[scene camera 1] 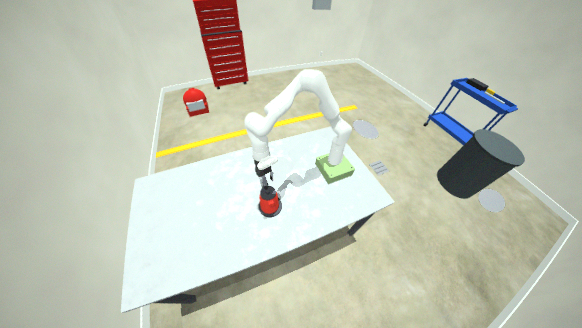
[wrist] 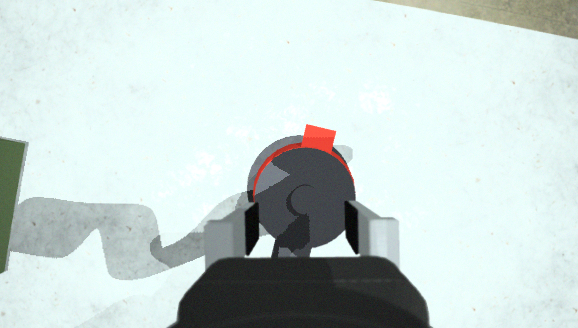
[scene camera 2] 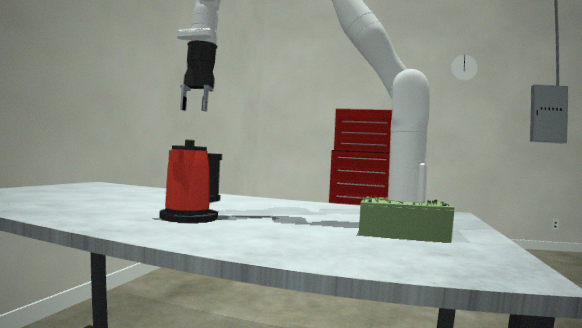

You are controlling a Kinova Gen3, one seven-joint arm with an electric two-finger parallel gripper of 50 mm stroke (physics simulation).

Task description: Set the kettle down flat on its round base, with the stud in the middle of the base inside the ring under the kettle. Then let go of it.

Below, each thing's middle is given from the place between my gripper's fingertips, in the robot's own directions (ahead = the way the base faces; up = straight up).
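Scene:
Red kettle (scene camera 2: 192, 184): 1 cm ahead of my hand, 3 cm to the right of it, 17 cm below it. Round black base (wrist: 271, 148): 26 cm below my hand. Nearest to my hand of the things named here, going by their middles: the kettle.

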